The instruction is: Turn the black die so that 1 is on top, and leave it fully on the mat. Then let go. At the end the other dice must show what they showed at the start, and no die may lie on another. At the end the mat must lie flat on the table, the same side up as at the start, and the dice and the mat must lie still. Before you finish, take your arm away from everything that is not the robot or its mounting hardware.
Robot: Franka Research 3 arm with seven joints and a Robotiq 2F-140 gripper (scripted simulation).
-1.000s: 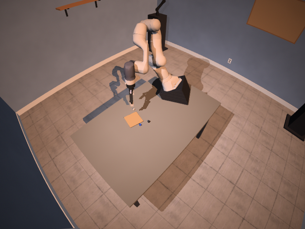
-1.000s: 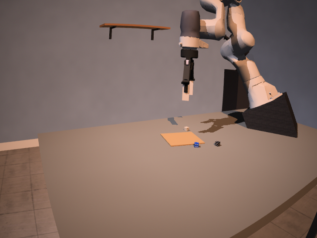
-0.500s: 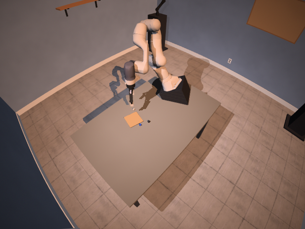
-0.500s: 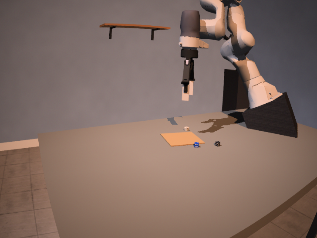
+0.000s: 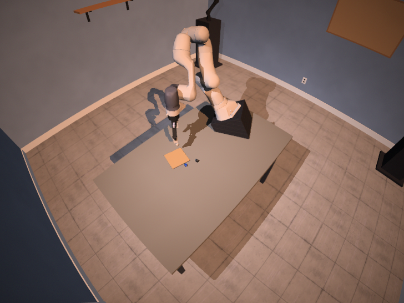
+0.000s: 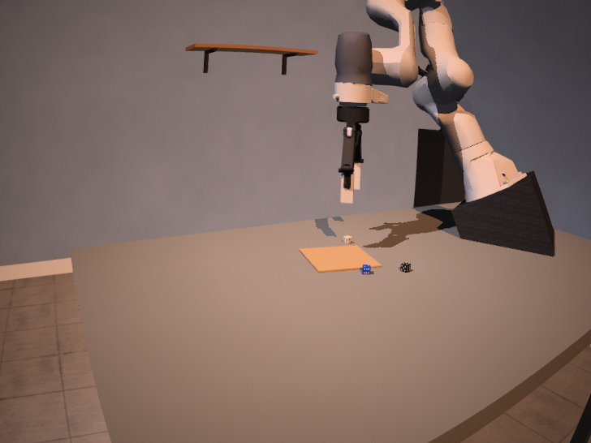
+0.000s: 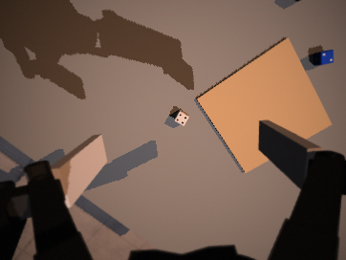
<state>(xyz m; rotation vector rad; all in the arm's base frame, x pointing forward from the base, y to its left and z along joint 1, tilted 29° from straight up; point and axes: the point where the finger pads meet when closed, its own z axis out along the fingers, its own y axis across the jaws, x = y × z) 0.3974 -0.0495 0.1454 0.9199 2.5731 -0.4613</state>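
Right now my hand is 120 mm above the white die. Round my hand: black die (210 mm to the left, 120 mm below); then orange mat (80 mm ahead, 90 mm to the left, 120 mm below); then blue die (80 mm ahead, 180 mm to the left, 120 mm below).
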